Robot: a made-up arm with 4 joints. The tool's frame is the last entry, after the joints. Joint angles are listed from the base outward.
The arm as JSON. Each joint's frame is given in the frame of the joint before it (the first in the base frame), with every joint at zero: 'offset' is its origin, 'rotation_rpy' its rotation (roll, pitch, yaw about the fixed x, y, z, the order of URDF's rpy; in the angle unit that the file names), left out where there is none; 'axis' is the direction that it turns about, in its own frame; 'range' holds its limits. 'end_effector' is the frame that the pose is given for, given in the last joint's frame.
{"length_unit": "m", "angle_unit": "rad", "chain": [
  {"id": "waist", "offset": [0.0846, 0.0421, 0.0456], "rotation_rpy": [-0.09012, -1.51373, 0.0], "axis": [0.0, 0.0, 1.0], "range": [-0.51, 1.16]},
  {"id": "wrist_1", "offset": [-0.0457, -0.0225, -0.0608], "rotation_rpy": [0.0, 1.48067, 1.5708], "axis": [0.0, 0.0, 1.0], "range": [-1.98, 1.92]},
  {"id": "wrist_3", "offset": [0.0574, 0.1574, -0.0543], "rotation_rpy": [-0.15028, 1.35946, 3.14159], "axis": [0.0, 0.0, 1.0], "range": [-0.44, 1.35]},
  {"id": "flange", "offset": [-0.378, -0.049, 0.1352], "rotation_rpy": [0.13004, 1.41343, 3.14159], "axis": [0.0, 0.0, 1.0], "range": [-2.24, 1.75]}
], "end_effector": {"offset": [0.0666, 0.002, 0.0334], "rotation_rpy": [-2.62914, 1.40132, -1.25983]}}
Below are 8 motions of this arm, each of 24 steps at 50 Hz.
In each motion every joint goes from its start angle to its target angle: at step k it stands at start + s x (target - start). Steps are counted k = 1, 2, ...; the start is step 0. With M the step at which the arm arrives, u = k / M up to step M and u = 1 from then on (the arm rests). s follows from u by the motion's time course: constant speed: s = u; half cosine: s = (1 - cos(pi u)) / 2; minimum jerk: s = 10 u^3 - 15 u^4 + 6 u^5.
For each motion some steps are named. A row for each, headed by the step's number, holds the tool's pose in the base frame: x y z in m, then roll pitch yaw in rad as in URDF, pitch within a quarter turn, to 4 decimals.
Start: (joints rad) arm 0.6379 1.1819 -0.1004 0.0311
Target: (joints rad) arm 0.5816 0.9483 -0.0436 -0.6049
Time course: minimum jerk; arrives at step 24
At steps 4, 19, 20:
4: -0.0030 0.2219 -0.2914 1.9686 -0.6146 -1.6247
19: 0.0355 0.2294 -0.2868 2.7241 -0.6530 -1.6066
20: 0.0365 0.2300 -0.2863 2.7496 -0.6539 -1.6078

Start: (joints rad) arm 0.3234 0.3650 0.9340 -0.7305
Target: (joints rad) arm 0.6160 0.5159 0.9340 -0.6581
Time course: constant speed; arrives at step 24
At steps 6, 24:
6: -0.1127 0.0320 -0.4452 2.5648 -0.9866 -0.5572
24: -0.1656 -0.0635 -0.4017 2.0623 -0.9517 -0.2263

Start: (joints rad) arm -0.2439 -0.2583 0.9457 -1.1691
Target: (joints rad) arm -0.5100 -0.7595 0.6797 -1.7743
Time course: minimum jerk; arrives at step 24
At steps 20, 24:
20: 0.3560 0.4477 -0.1411 -0.8302 0.1005 -2.0490
24: 0.3594 0.4482 -0.1310 -0.7982 0.1285 -2.0525

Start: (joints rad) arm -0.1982 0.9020 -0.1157 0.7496
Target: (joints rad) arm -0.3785 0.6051 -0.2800 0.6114
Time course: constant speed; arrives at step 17
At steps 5, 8, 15, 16, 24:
5: 0.0612 0.4409 -0.0557 1.6371 0.4524 -1.7360
8: 0.0819 0.4423 -0.0404 1.7119 0.5040 -1.7510
15: 0.1270 0.4394 0.0013 1.8836 0.6302 -1.7823
16: 0.1330 0.4382 0.0078 1.9079 0.6489 -1.7863
24: 0.1389 0.4369 0.0144 1.9322 0.6676 -1.7901

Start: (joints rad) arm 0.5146 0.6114 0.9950 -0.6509
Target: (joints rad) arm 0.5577 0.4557 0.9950 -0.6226
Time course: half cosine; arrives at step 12
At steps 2, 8, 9, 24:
2: -0.2062 -0.0277 -0.3843 2.0964 -0.8449 -0.2802
8: -0.1675 -0.0580 -0.4116 2.0743 -0.9341 -0.2226
9: -0.1614 -0.0626 -0.4153 2.0701 -0.9475 -0.2129
24: -0.1525 -0.0689 -0.4204 2.0637 -0.9663 -0.1988

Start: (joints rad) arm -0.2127 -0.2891 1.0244 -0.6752
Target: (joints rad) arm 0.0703 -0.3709 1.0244 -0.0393
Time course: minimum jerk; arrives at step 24
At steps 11, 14, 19, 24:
11: 0.2503 0.2319 -0.4854 -2.5508 -0.9186 -1.6925
14: 0.2580 0.1904 -0.5019 -2.6955 -0.9819 -1.6757
19: 0.2657 0.1381 -0.5178 -2.8766 -1.0548 -1.6516
24: 0.2673 0.1259 -0.5208 -2.9187 -1.0707 -1.6455

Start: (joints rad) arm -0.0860 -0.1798 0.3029 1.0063
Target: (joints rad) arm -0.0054 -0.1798 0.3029 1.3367
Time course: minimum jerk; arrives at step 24
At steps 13, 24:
13: 0.1737 0.3705 -0.3543 2.0573 -0.0966 -1.4501
24: 0.1628 0.3571 -0.3673 1.9129 -0.1065 -1.4497

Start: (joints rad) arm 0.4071 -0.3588 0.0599 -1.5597
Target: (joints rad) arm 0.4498 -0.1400 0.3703 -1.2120
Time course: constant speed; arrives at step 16
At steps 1, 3, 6, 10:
1: 0.1758 0.2817 -0.2658 -1.2424 -0.3546 -1.7604
3: 0.1758 0.2730 -0.2825 -1.3090 -0.4109 -1.7664
6: 0.1738 0.2583 -0.3072 -1.4110 -0.4957 -1.7701
10: 0.1674 0.2358 -0.3393 -1.5526 -0.6084 -1.7637

